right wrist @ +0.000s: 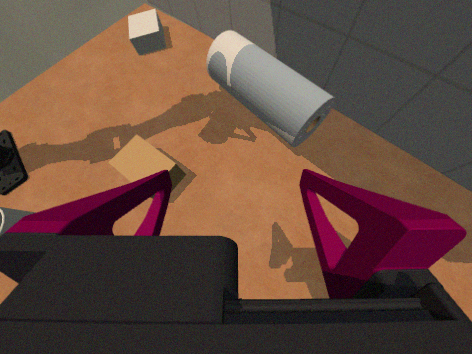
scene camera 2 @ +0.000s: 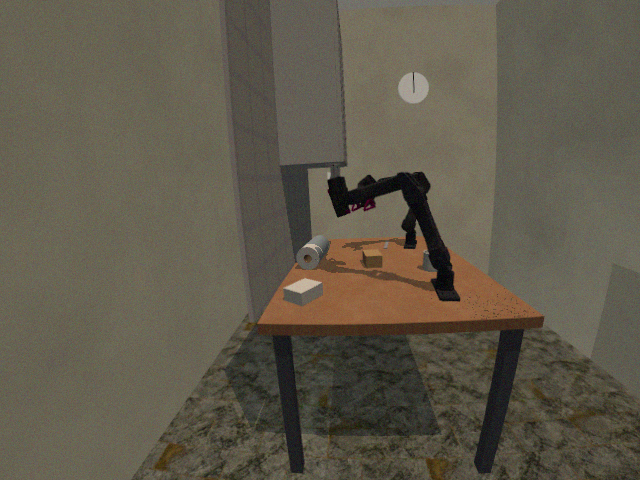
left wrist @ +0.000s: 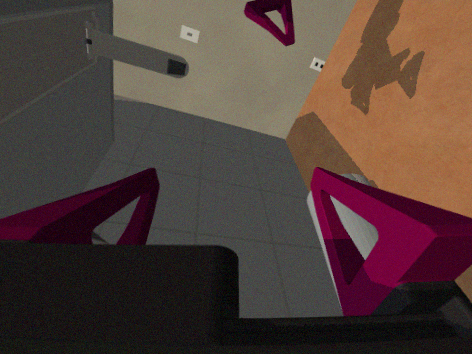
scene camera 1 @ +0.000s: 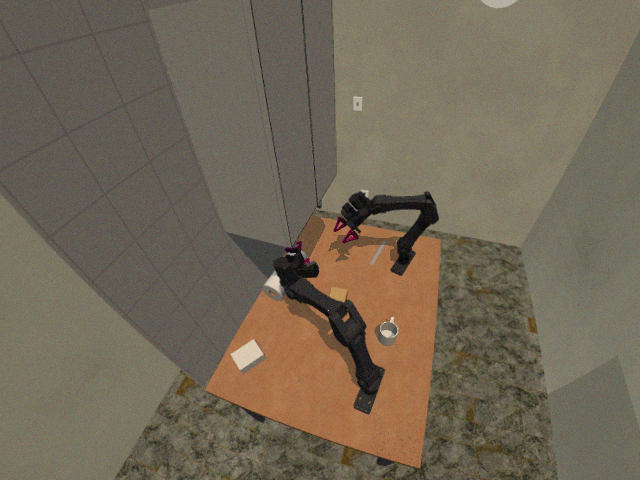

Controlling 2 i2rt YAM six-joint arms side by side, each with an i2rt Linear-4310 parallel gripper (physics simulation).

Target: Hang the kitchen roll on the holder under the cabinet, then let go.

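Places are measured from the left arm's base along level axes (x ahead, y left, z up), in metres.
Pixels of known places: left gripper, fingertip midpoint: (left wrist: 235,176) (scene camera 1: 304,250); right gripper, fingertip midpoint: (right wrist: 235,176) (scene camera 2: 357,210) (left wrist: 308,17) (scene camera 1: 338,237); left arm's base at its link origin: (right wrist: 6,161) (scene camera 2: 444,290) (scene camera 1: 369,388); right arm's base at its link origin: (scene camera 2: 410,244) (scene camera 1: 403,261).
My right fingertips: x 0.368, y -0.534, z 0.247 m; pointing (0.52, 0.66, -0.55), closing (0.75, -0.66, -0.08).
For each thing: its top centre in the pictures, then the offset to it from my right fingertips. "spot": a spot on its surface instead. Level surfaces: height alone.
- kitchen roll at its top centre: (left wrist: 339,265) (right wrist: 266,63) (scene camera 1: 284,266) (scene camera 2: 313,240) 0.222 m ahead, 0.180 m left, 0.132 m down
- table at its surface level: 0.247 m down
- white box at its top centre: (scene camera 2: 303,285) (right wrist: 142,23) (scene camera 1: 246,354) 0.160 m ahead, 0.636 m left, 0.197 m down
- tan block at its top centre: (right wrist: 141,162) (scene camera 1: 337,298) (scene camera 2: 372,252) 0.083 m back, 0.215 m left, 0.187 m down
- mug at a spot on its surface: (scene camera 1: 387,333) spot: 0.361 m back, 0.271 m left, 0.239 m down
- grey strip at its top centre: (scene camera 1: 378,252) 0.167 m back, 0.199 m right, 0.245 m down
The kitchen roll (scene camera 1: 273,287) (scene camera 2: 313,252) (right wrist: 270,82) lies on its side on the table (scene camera 1: 310,356), along the edge by the tiled wall. Part of it shows behind a finger in the left wrist view (left wrist: 357,230). The holder's grey arm (left wrist: 135,52) (scene camera 2: 334,171) hangs from the underside of the cabinet (scene camera 2: 310,93) and holds no roll. My left gripper (scene camera 1: 301,253) (left wrist: 235,176) is open and empty, raised above the roll near the cabinet's lower edge. My right gripper (scene camera 1: 340,235) (right wrist: 235,176) is open and empty above the table's far end.
A white box (scene camera 1: 248,355) (scene camera 2: 303,290) (right wrist: 144,26) stands near the table's near left corner. A tan block (scene camera 1: 338,295) (scene camera 2: 372,257) (right wrist: 142,160) lies mid-table, partly behind the left arm in scene camera 1. A mug (scene camera 1: 387,333) stands between the arm bases. A grey strip (scene camera 1: 378,253) lies near the right base.
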